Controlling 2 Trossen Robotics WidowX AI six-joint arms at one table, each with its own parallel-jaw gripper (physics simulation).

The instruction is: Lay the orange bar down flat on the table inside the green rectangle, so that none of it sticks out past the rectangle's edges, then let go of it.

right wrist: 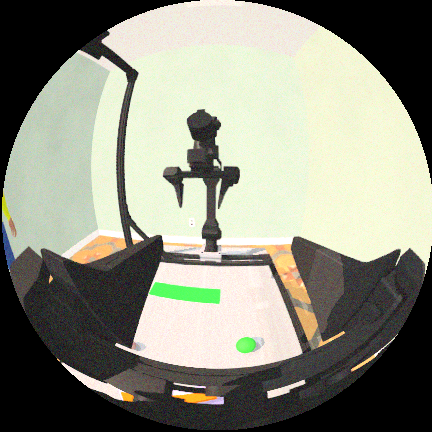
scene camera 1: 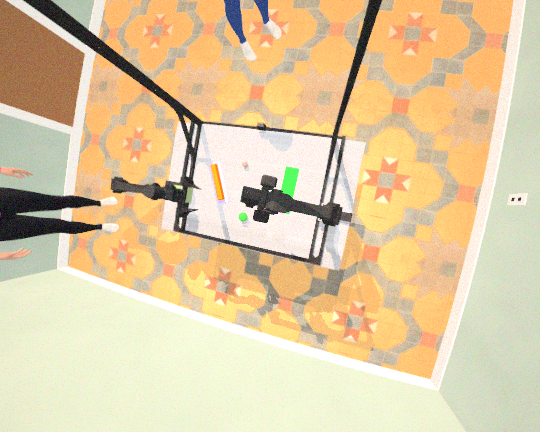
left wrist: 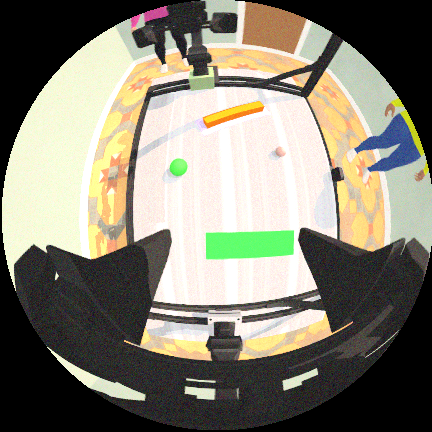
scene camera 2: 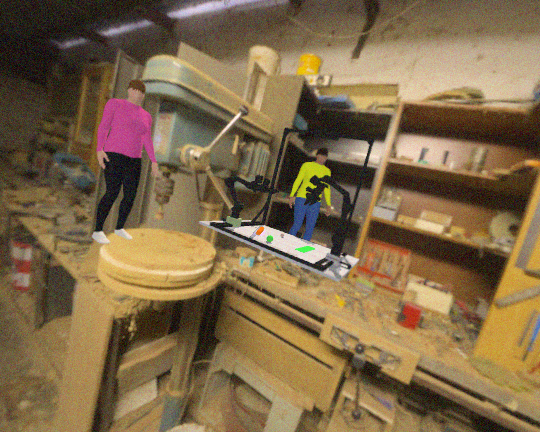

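Where they show: left gripper, fingertip midpoint: [right wrist: 198, 207] [left wrist: 237, 235] [scene camera 2: 306, 205]; right gripper, fingertip midpoint: [right wrist: 229, 243] [scene camera 1: 199, 199] [left wrist: 177, 30] [scene camera 2: 276, 191]; left arm's base, origin of the base link: [right wrist: 210, 248] [left wrist: 223, 328] [scene camera 2: 335, 254]; right arm's base, origin of the base link: [left wrist: 200, 71] [scene camera 2: 234, 217].
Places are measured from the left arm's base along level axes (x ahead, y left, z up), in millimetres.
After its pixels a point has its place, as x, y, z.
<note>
The orange bar [scene camera 1: 217, 182] @(705, -37, -30) [scene camera 2: 259, 230] @(676, 30, -30) [left wrist: 233, 114] @(691, -36, -35) lies flat on the table, well apart from the green rectangle; a piece of it shows low in the right wrist view. The green rectangle [scene camera 1: 290, 180] @(259, -143, -61) [scene camera 2: 305, 249] @(255, -59, -62) [left wrist: 250, 245] @(260, -77, -62) [right wrist: 185, 293] @(266, -74, -62) is a flat mark on the table, partly hidden by the left arm in scene camera 1. My left gripper [scene camera 1: 264, 198] @(320, 0, 291) [left wrist: 237, 235] @(320, 0, 291) [right wrist: 198, 207] @(320, 0, 291) is open and empty, raised above the table near the rectangle. My right gripper [scene camera 1: 198, 200] @(585, 66, 339) [right wrist: 229, 243] @(585, 66, 339) is open and empty, raised at the table's left end in scene camera 1, left of the bar.
A green ball [scene camera 1: 243, 217] @(482, 137, -13) [scene camera 2: 269, 239] @(482, 160, -37) [left wrist: 178, 167] @(482, 128, -13) [right wrist: 245, 345] @(506, 132, -13) and a small pink ball [scene camera 1: 245, 164] @(547, -181, -32) [left wrist: 280, 151] @(548, -179, -31) lie on the table between bar and rectangle, towards opposite long sides. A black frame surrounds the table, with tall posts rising from it.
</note>
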